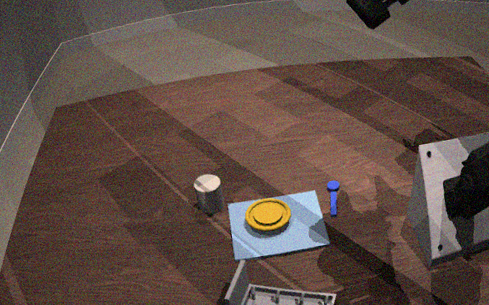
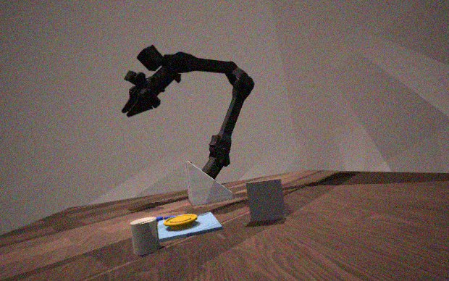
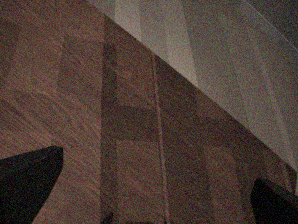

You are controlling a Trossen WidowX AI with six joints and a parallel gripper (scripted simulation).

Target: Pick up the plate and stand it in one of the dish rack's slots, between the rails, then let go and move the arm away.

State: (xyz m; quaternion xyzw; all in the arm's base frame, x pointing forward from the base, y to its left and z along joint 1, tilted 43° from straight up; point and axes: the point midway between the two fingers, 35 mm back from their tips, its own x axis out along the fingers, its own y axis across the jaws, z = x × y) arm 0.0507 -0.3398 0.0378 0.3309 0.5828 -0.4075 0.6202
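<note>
Now: the yellow plate 300 mm below my gripper tip, 250 mm ahead of it and 120 mm to the left of it. From my gripper tip the other things lie so: beige cylinder (340 mm ahead, 300 mm below, 60 mm to the left); then blue utensil (320 mm below, 130 mm ahead, 90 mm to the left); then grey dish rack (320 mm to the left, 300 mm below, 260 mm ahead).
</note>
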